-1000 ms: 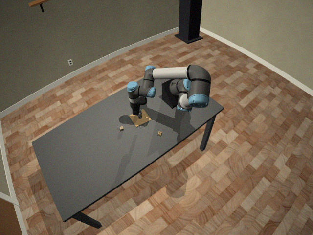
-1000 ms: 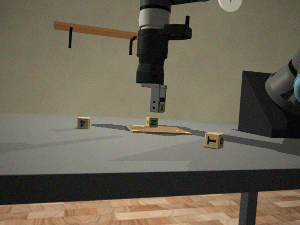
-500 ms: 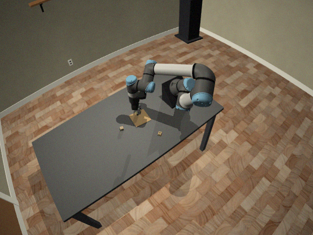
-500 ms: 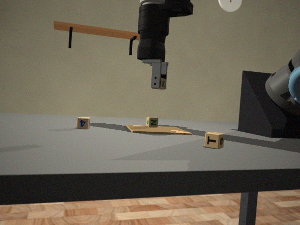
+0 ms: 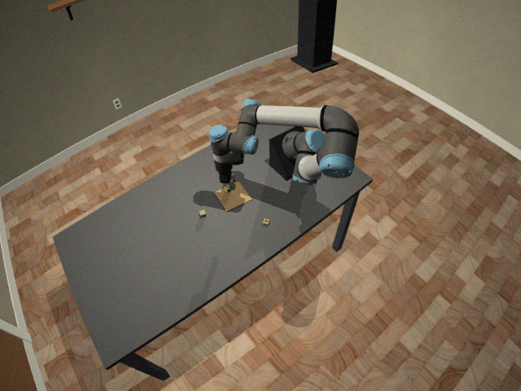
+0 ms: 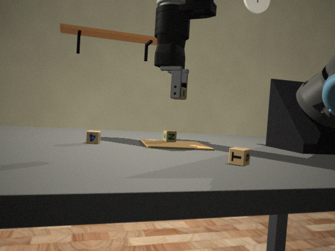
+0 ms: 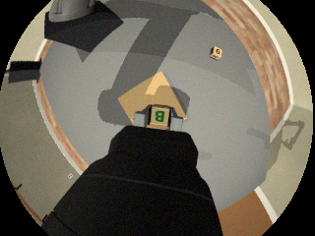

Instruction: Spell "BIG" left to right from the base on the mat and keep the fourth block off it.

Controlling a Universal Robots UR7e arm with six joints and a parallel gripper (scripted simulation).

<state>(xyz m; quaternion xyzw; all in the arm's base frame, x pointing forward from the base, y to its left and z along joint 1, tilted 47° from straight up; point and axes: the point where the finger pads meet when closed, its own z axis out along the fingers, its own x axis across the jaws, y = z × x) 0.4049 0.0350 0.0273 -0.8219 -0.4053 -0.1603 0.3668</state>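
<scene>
Right now my hand is 1 cm past the tan mat, 3 cm to the left of it and 12 cm above it. Also, from my hand: T block 5 cm behind, 20 cm to the left, 11 cm below.
</scene>
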